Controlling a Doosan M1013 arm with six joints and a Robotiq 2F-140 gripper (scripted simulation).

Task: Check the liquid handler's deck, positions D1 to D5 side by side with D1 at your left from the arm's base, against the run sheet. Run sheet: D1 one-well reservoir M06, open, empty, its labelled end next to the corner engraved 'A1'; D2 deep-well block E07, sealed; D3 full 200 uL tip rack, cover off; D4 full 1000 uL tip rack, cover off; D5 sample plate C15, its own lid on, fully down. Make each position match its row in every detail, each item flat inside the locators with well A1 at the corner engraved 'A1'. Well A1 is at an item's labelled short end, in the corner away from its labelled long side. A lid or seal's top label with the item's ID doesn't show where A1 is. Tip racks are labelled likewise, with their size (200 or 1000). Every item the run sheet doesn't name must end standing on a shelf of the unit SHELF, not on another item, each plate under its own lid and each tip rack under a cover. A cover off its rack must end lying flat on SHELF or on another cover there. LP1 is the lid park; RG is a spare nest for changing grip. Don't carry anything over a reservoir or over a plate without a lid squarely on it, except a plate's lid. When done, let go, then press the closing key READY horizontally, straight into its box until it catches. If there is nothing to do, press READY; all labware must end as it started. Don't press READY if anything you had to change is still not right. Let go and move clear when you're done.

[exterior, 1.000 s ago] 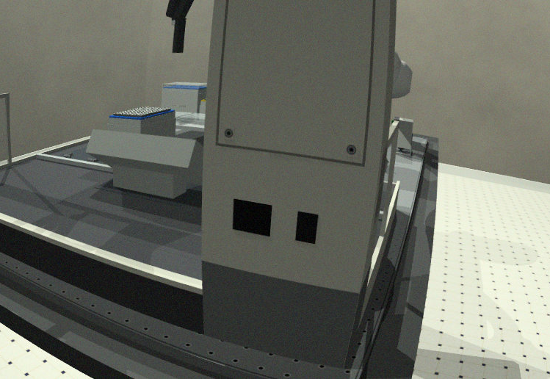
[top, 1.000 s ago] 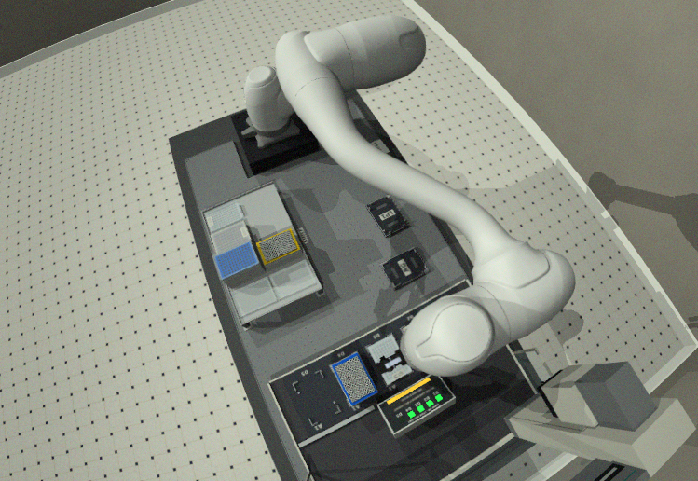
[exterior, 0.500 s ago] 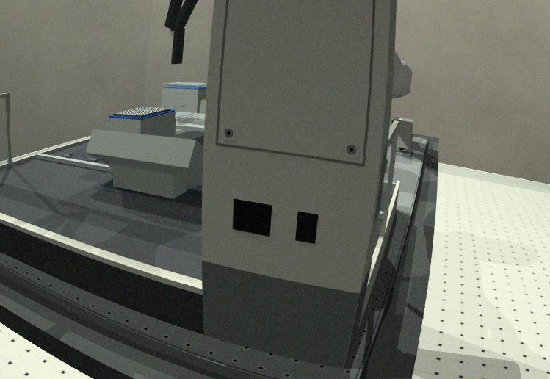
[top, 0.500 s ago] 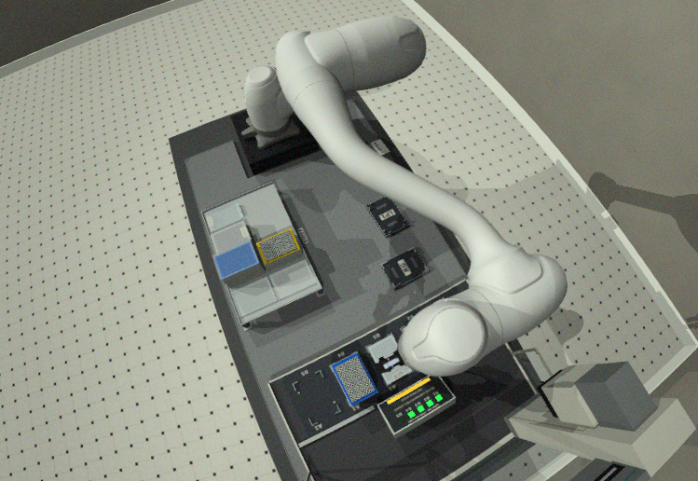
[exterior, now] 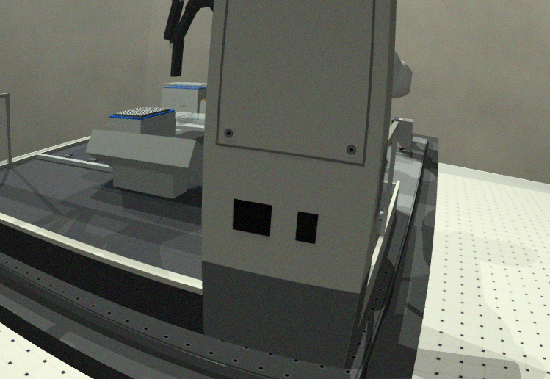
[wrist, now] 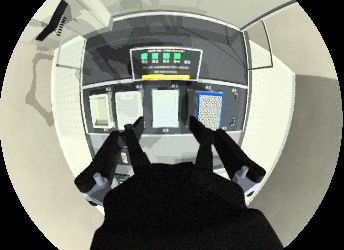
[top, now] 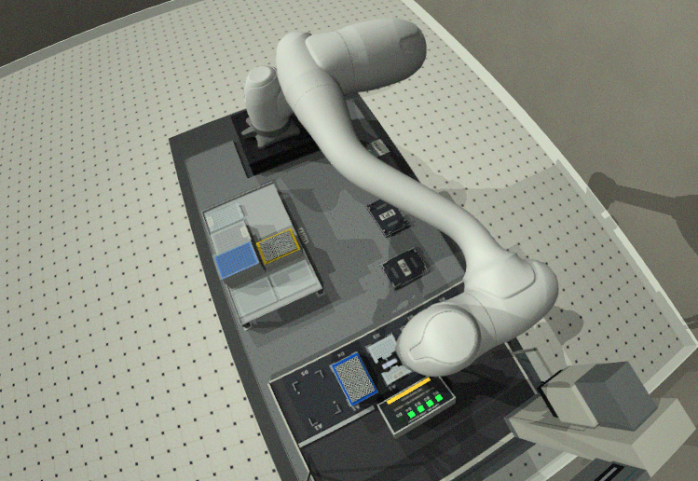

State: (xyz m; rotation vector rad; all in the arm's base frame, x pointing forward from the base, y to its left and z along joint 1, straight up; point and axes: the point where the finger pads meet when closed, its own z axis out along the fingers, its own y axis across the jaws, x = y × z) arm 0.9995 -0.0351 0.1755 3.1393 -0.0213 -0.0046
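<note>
Now: the flat lid 18 cm below my hand. The rest, counted from my hand: sealed deep-well block 17 cm below, 12 cm to the left; white well plate 19 cm below; blue-rimmed tip rack 12 cm to the right, 12 cm below, 1 cm ahead.
</note>
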